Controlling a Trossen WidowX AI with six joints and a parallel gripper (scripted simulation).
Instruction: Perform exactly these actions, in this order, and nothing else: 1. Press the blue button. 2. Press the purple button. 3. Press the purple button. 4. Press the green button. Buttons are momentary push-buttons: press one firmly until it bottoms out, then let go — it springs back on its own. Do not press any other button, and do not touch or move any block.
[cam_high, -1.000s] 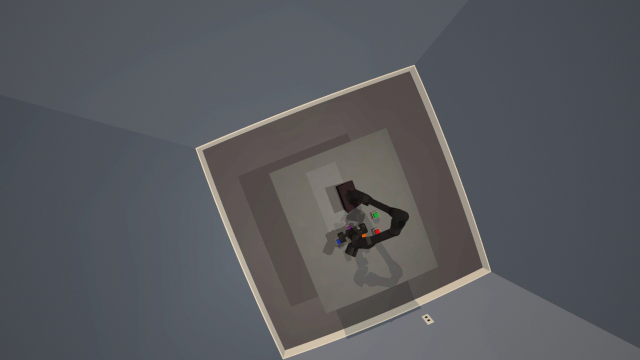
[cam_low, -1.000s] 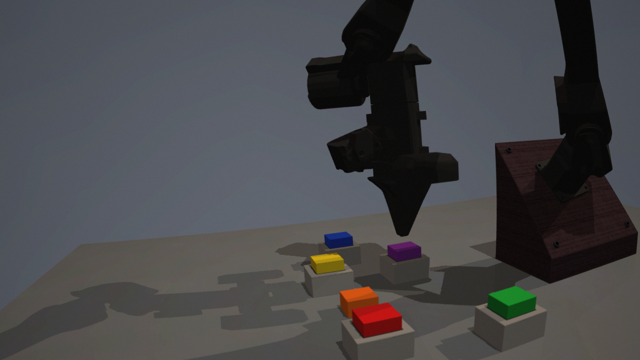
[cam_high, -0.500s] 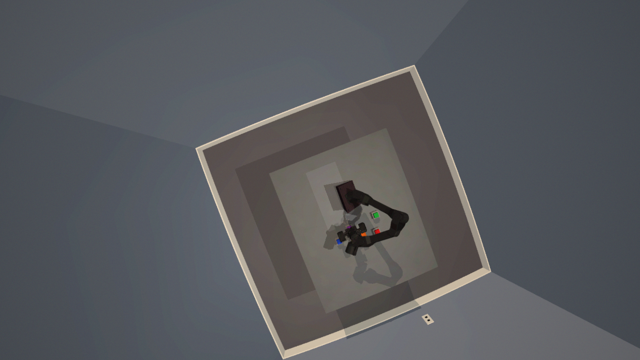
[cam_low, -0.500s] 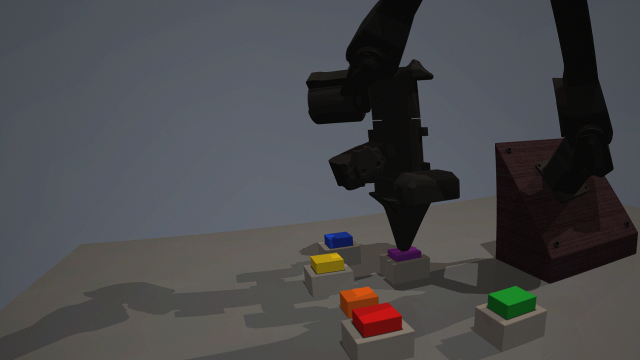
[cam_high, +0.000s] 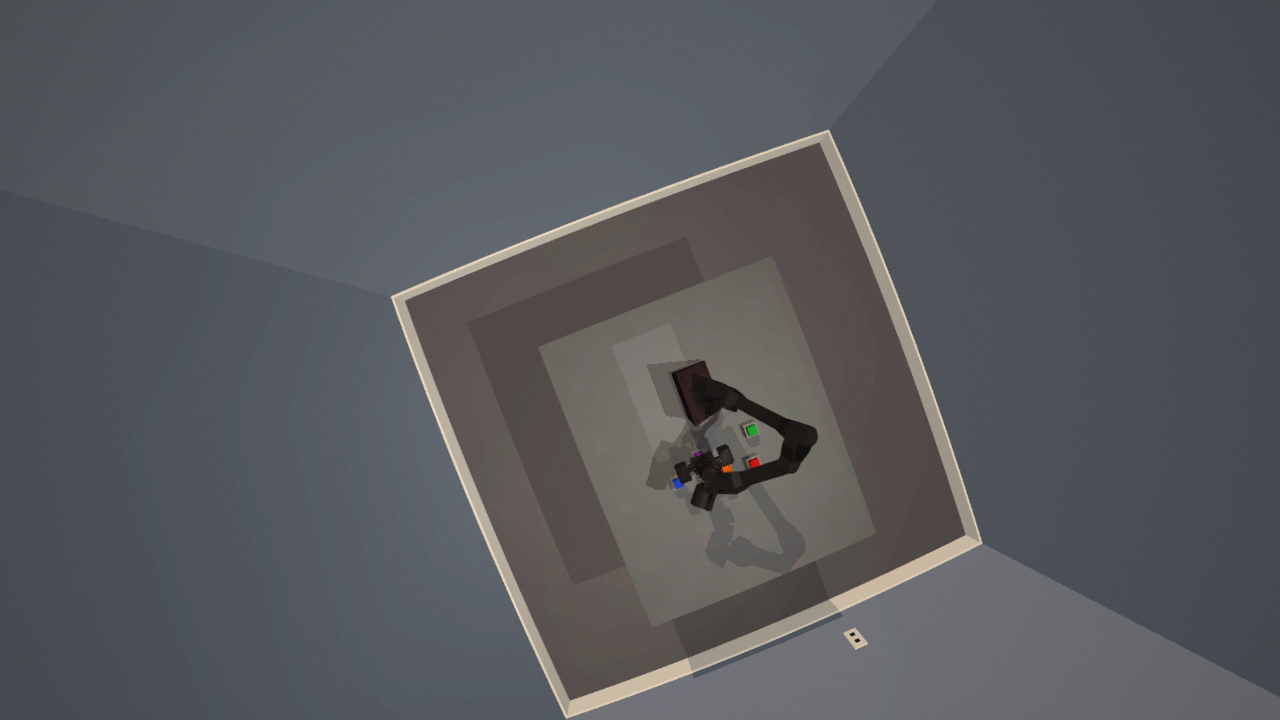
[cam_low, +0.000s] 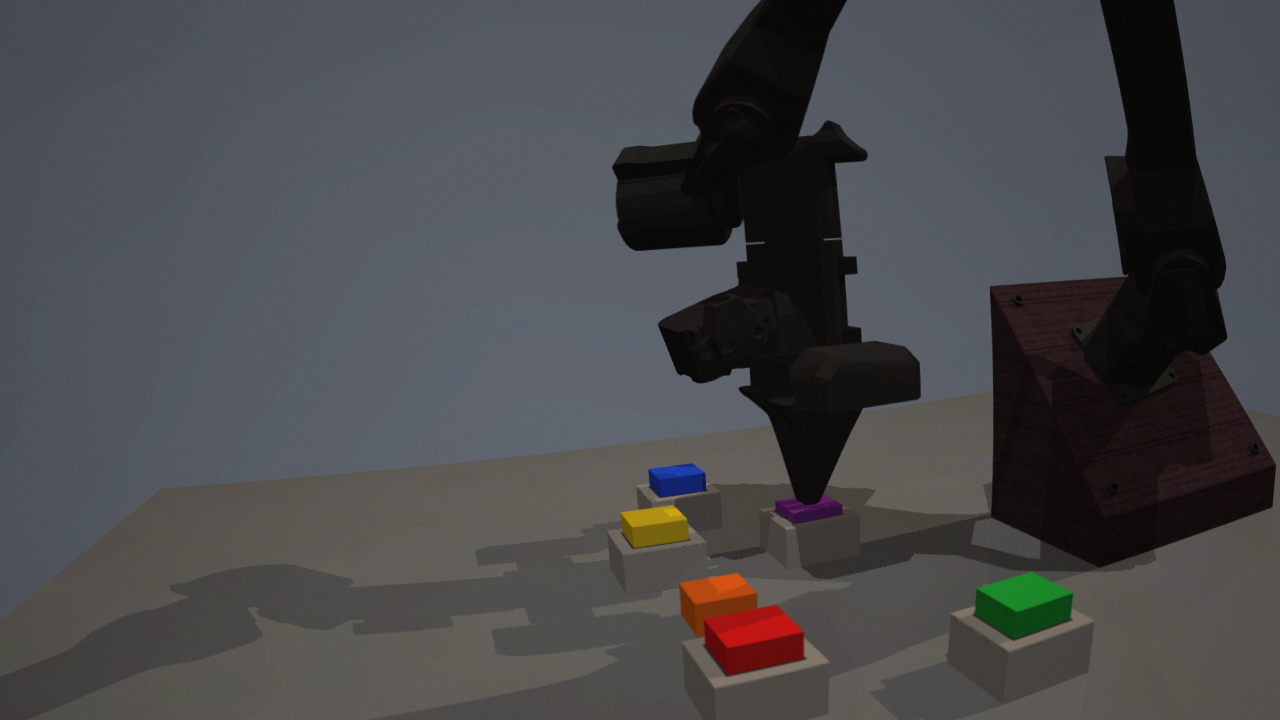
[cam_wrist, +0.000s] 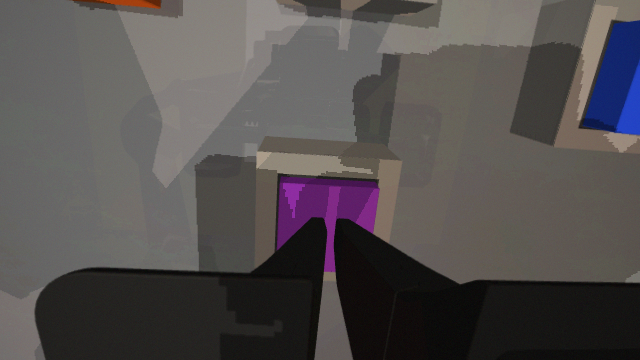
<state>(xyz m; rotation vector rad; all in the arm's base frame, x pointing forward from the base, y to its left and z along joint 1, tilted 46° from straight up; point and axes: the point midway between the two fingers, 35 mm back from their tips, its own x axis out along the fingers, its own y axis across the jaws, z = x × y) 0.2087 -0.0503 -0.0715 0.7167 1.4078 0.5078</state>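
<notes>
The purple button is 10 mm below my gripper tip. The rest, counted from my gripper tip: blue button 100 mm to the right, 50 mm ahead; yellow button 90 mm ahead, 10 mm to the right; orange block 90 mm ahead, 70 mm to the left, 20 mm below.
</notes>
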